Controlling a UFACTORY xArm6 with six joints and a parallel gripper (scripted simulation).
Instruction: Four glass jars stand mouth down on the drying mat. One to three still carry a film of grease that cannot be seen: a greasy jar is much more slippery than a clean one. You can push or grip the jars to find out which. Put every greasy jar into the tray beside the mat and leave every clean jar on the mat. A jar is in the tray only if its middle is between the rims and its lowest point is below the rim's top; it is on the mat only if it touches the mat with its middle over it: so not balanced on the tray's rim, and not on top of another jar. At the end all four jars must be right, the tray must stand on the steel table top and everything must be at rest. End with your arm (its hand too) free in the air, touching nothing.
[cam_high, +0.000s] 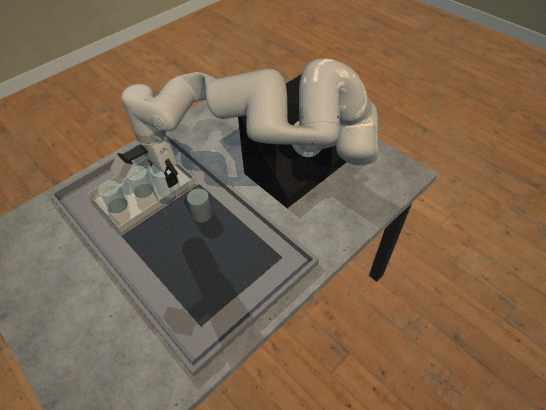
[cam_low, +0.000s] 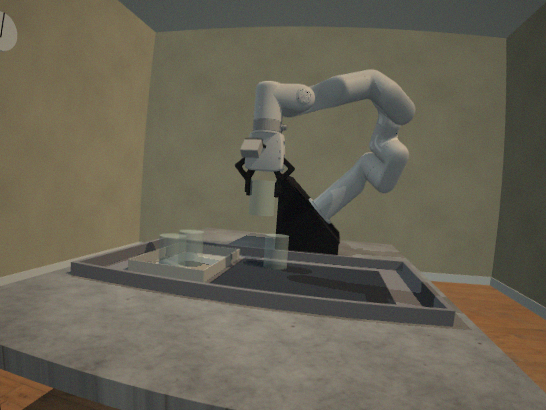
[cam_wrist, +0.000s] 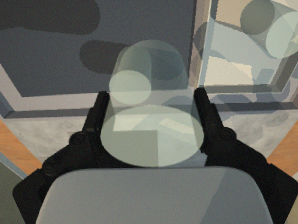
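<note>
Now: the cream tray 30 mm ahead of my hand, 190 mm to the right of it and 210 mm below it. From my hand the other things lie so: dark mat: 10 mm ahead, 130 mm to the left, 220 mm below.
</note>
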